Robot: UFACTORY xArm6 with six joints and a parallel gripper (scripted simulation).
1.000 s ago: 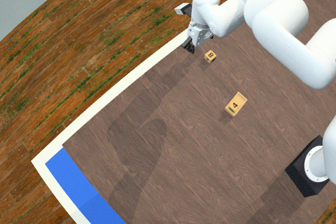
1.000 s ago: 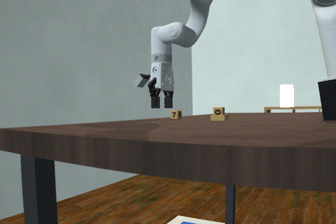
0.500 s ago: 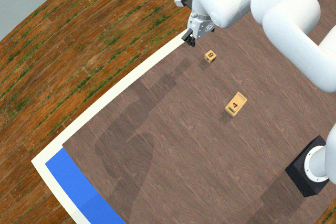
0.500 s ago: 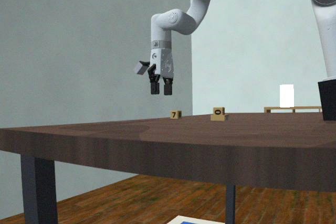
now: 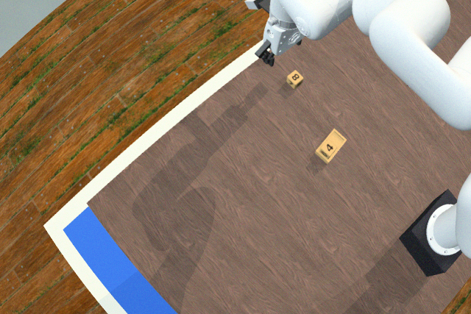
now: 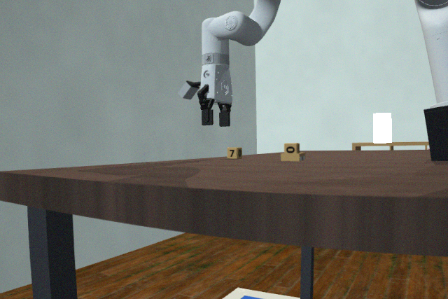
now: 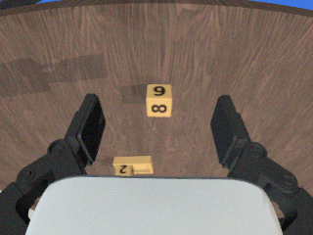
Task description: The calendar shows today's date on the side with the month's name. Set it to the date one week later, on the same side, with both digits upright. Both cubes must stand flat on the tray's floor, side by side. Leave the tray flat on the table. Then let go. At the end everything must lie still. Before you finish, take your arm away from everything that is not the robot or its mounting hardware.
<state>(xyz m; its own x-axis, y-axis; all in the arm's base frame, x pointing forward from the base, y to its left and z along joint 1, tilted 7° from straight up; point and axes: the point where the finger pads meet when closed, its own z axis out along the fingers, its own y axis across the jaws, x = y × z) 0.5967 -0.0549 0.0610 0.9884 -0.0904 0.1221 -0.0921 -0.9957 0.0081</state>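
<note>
My gripper is now 8 cm above the wooden cube and 5 cm past it. Round my hand: tray: 23 cm behind, 9 cm below, 7 cm to the left.
</note>
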